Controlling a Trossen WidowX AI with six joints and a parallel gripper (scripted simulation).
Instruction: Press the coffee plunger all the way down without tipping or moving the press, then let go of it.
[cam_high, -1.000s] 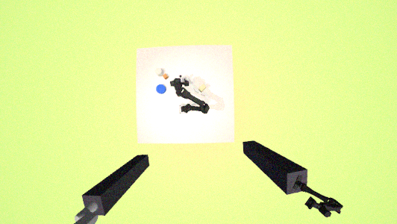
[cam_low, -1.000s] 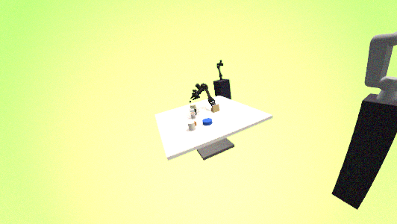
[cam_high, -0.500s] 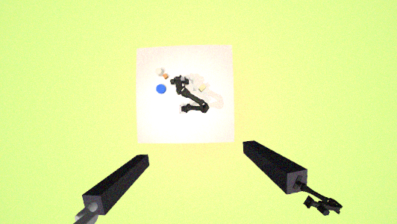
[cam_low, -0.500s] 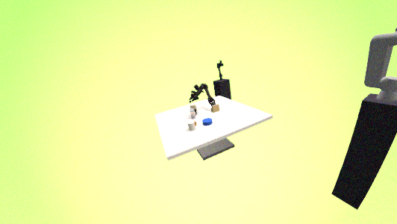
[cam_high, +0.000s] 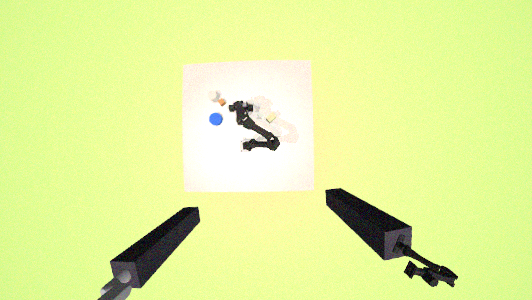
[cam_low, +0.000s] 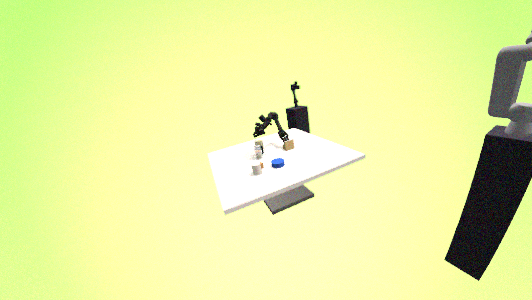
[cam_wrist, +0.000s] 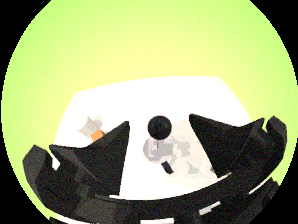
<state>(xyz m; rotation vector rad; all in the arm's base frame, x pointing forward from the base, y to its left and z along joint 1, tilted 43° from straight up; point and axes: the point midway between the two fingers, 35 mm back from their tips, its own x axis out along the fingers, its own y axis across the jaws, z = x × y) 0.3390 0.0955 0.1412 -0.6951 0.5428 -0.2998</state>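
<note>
Right now my gripper tip is 2 cm past the coffee press and 13 cm above it.
</note>
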